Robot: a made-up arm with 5 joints.
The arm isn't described. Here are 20 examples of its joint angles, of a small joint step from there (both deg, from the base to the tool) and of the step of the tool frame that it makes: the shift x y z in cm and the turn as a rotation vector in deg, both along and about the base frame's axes.
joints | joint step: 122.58 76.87 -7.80 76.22 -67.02 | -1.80 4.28 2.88 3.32 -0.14
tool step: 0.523 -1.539 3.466 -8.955 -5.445 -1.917
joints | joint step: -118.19 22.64 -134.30 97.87 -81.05 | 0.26 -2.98 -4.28 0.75 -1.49
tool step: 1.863 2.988 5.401 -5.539 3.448 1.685
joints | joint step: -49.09 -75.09 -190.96 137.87 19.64 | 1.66 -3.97 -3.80 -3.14 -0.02
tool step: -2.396 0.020 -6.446 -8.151 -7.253 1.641
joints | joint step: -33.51 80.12 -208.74 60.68 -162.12 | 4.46 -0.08 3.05 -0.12 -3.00
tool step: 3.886 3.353 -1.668 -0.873 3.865 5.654
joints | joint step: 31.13 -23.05 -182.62 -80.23 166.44 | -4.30 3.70 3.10 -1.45 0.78
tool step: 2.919 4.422 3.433 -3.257 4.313 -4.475
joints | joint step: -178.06 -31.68 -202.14 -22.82 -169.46 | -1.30 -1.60 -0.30 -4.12 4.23
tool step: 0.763 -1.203 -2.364 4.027 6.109 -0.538
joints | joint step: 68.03 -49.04 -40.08 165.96 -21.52 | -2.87 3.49 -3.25 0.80 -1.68
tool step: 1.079 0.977 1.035 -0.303 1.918 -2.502
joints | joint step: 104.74 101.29 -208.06 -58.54 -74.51 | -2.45 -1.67 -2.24 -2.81 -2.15
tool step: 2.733 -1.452 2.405 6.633 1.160 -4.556
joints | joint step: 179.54 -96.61 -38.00 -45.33 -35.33 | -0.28 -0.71 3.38 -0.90 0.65
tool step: -1.643 -0.056 -1.132 -0.029 -1.770 0.370
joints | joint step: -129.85 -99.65 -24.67 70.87 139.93 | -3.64 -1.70 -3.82 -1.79 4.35
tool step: 1.672 2.283 2.683 -7.891 2.128 -5.998
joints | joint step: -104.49 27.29 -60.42 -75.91 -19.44 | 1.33 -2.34 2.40 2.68 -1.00
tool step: 1.258 0.300 0.420 2.888 0.271 1.026
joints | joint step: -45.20 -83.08 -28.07 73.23 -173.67 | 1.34 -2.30 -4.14 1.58 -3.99
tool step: -1.711 2.040 2.990 -5.250 -1.651 4.381
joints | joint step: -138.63 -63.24 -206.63 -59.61 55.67 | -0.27 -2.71 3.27 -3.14 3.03
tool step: 0.517 0.089 -0.705 -0.587 2.915 -2.914
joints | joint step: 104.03 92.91 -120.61 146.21 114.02 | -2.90 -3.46 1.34 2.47 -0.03
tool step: 1.835 1.812 2.698 -0.347 -0.051 -2.914
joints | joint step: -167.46 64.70 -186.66 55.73 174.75 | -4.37 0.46 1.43 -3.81 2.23
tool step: -1.680 4.705 -0.778 -2.368 1.520 -5.234
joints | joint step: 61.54 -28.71 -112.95 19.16 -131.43 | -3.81 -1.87 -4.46 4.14 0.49
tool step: -2.103 -4.580 1.353 2.096 -0.755 -3.538
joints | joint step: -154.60 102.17 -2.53 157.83 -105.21 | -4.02 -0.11 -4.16 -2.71 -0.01
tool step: 0.758 0.058 -1.955 -2.763 6.412 -4.018
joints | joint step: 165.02 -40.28 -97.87 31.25 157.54 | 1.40 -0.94 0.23 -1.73 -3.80
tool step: 1.084 -0.489 0.214 4.102 1.473 0.217
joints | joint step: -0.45 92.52 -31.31 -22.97 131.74 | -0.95 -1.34 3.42 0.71 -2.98
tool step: -1.206 0.011 1.698 1.946 2.758 1.345
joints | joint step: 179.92 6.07 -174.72 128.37 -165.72 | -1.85 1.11 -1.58 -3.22 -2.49
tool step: -0.343 0.573 0.460 1.735 3.659 -0.002
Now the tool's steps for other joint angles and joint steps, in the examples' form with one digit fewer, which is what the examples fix.
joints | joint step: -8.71 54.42 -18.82 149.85 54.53 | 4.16 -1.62 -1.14 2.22 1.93
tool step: 1.26 0.41 0.05 0.11 -0.56 6.08
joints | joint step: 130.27 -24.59 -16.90 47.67 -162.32 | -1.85 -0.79 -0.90 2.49 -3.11
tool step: 0.63 0.66 0.71 -0.84 -0.23 1.24
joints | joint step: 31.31 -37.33 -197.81 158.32 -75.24 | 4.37 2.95 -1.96 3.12 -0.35
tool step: 3.14 -1.32 0.57 -2.55 3.24 4.46
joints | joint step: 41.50 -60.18 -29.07 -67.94 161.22 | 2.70 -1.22 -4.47 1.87 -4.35
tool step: -1.76 -1.00 2.84 1.46 -3.85 -1.37
